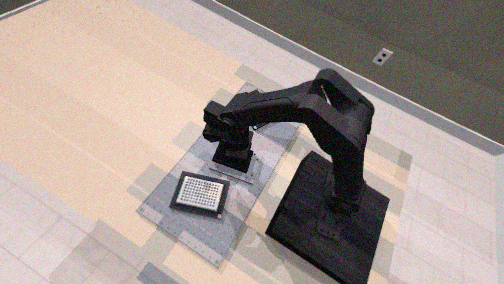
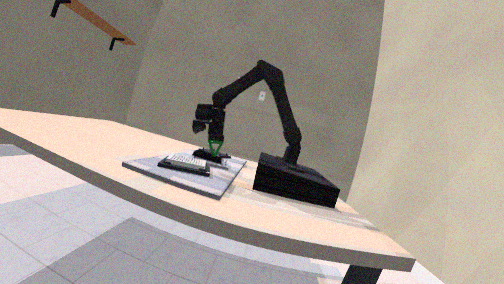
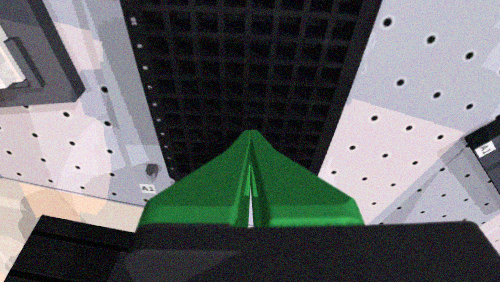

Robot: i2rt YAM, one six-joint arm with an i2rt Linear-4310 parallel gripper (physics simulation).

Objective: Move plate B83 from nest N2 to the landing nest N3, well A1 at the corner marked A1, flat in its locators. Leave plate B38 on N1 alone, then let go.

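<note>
A black gridded plate lies on the middle nest, which has an A1 label at one corner. A white well plate sits in a dark frame nest beside it. Part of a third, dark nest with an A1 label shows on the other side, partly behind the arm. My gripper is shut, green fingertips together with no plate between them, over the black plate; contact is unclear. Plate and nest numbers cannot be read.
The nests stand on a perforated grey board on the wooden table. The arm's black base block stands beside the board. The arm reaches over the board from that side.
</note>
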